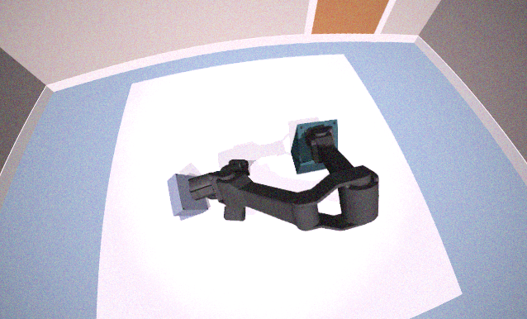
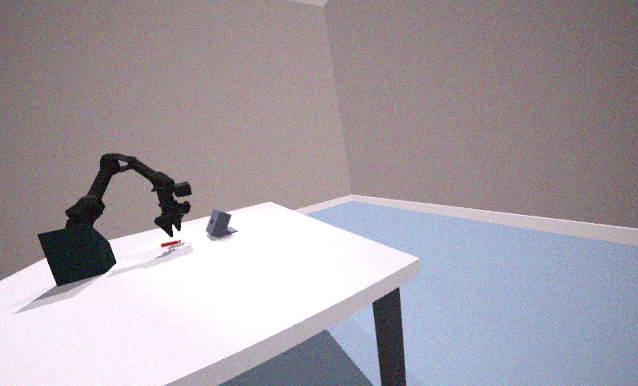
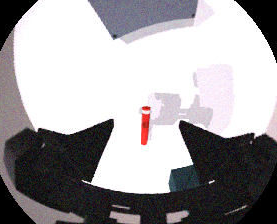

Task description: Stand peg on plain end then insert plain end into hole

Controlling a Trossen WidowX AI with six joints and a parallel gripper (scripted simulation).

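Now: gripper tip 3 cm above the red peg and 1 cm past it. Also, from my gripper tip: grey sloped panel: 18 cm ahead, 5 cm to the right, 1 cm above.
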